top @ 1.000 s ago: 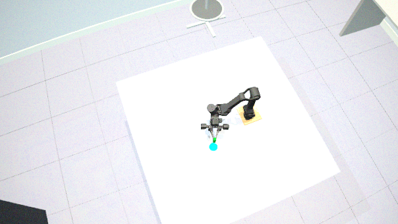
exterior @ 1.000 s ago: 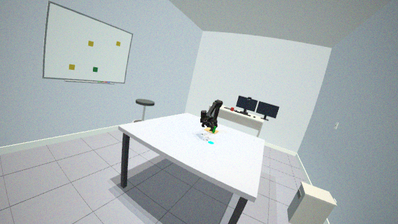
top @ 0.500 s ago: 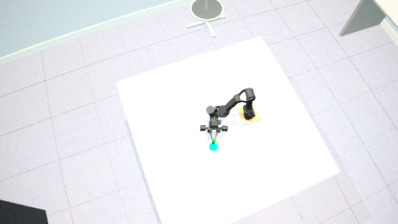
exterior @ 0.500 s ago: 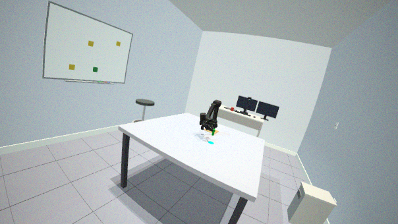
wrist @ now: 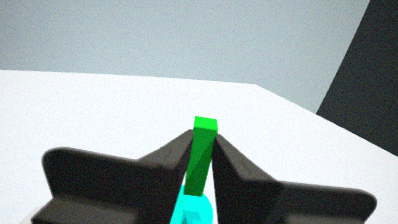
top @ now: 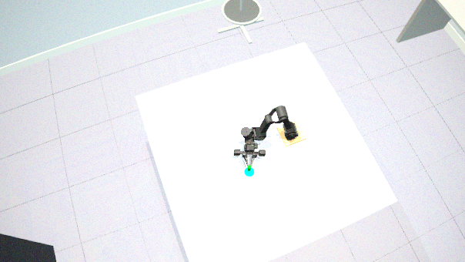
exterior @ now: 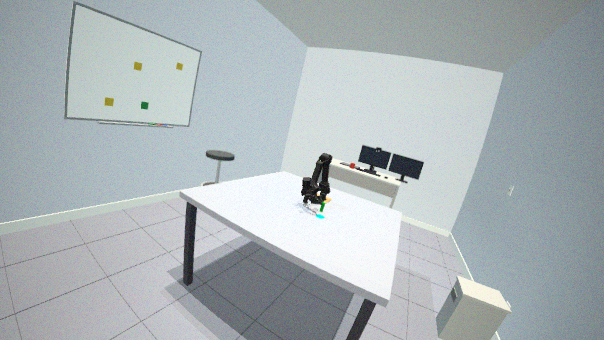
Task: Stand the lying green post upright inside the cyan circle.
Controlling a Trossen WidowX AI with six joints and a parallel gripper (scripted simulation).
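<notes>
My gripper tip is 20 mm above the green post. The rest, counted from my gripper tip: cyan circle: 90 mm below.
</notes>
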